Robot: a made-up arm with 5 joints.
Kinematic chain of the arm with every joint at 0, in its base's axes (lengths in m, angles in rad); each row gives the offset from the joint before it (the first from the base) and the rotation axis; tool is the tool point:
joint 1: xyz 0 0 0.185 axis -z
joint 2: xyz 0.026 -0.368 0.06 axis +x
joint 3: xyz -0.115 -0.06 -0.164 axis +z
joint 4: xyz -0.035 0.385 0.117 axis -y
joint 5: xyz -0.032 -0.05 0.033 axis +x
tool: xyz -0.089 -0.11 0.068
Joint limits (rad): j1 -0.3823..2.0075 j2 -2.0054..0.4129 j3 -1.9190..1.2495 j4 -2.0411..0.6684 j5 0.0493..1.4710
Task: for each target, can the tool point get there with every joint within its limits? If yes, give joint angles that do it. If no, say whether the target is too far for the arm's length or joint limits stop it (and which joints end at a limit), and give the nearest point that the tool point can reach.
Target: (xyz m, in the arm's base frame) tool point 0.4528 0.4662 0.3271
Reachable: no: joint limits stop it (at a limit: joint 1, joint 2, joint 5) | nearest point -0.0363 0.3334 0.2394 | short by 0.514 m
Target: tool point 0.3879 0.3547 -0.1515
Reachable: no: joint limits stop it (at a limit: joint 1, joint 4, joint 5) | nearest point -0.0515 0.3039 0.1108 | short by 0.514 m
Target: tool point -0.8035 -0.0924 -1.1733
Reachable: no: too far | nearest point -0.4565 -0.0525 -0.0180 | short by 1.207 m
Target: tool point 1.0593 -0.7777 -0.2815
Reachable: no: too far | nearest point 0.3633 -0.4168 0.1365 | short by 0.888 m
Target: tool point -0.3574 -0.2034 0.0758
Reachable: yes | joints 1.1652 -1.6398 -1.2073 0.3205 0.3491
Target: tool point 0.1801 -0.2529 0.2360
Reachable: yes | joints -0.1522 -1.2653 -1.4171 -1.8138 1.3069
